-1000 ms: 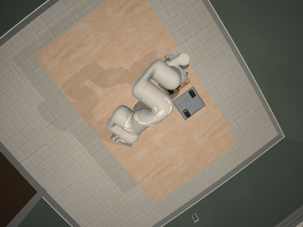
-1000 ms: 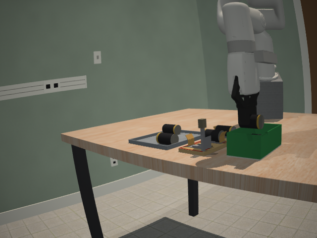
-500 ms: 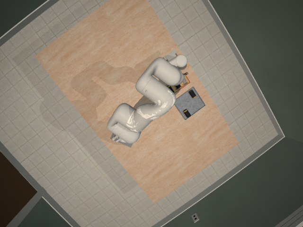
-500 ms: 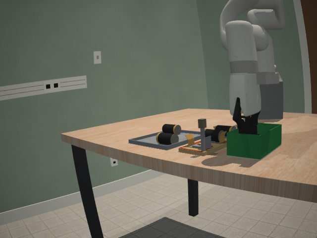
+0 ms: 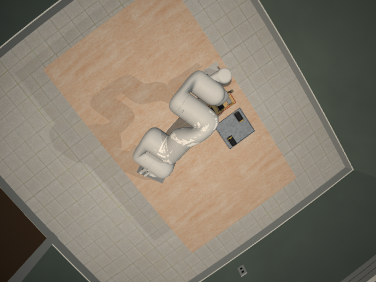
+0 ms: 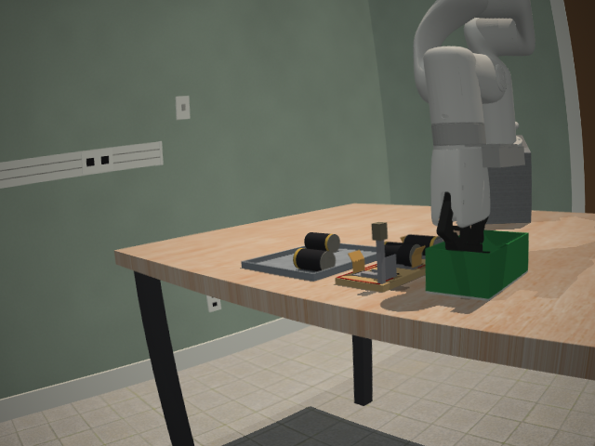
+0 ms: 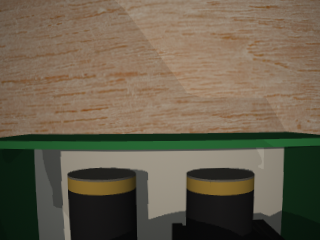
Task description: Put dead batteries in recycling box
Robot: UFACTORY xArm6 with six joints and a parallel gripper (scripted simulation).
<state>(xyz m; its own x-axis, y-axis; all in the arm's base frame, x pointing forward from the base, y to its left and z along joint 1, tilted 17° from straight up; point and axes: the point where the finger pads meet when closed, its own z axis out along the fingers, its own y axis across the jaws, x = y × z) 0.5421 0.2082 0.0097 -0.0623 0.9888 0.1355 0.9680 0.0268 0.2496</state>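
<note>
Now: hand 3 cm past the green recycling box, 1 cm to the right of it and 2 cm above it. The rest, counted from my hand: grey tray: 1 cm behind, 32 cm to the right, 3 cm below.
</note>
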